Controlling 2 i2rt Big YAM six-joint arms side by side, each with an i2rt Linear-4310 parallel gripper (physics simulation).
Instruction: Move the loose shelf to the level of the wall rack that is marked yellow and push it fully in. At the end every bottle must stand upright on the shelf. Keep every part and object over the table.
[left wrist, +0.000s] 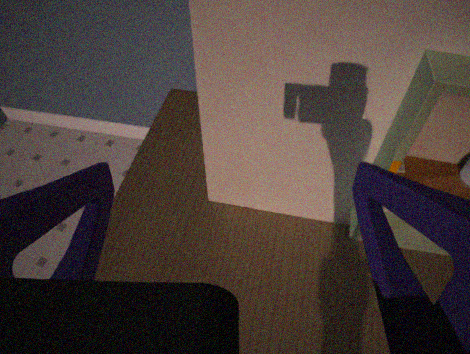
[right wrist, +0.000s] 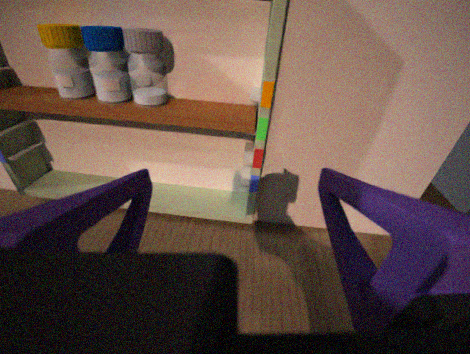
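Observation:
The brown loose shelf (left wrist: 435, 175) (right wrist: 210, 115) lies about level across the green wall rack (left wrist: 450, 70) (right wrist: 276, 40). Its right front corner shows beside the green mark (right wrist: 261, 129), below the yellow-orange mark (right wrist: 268, 95); I cannot tell how deep it sits. A yellow-capped bottle (right wrist: 72, 75), a blue-capped bottle (right wrist: 112, 75) and a grey-capped bottle (right wrist: 146, 72) stand upright on it, left of its middle. My left gripper (left wrist: 233, 176) is open and empty, left of the rack. My right gripper (right wrist: 234, 178) is open and empty, in front of the rack's lower right part.
A red mark (right wrist: 257, 158) and a blue mark (right wrist: 254, 183) are lower on the right post. The rack stands against a pale wall panel (left wrist: 260, 125) (right wrist: 340, 100) at the back of the brown table (left wrist: 225, 250) (right wrist: 280, 280). The table's left edge borders the tiled floor (left wrist: 65, 150).

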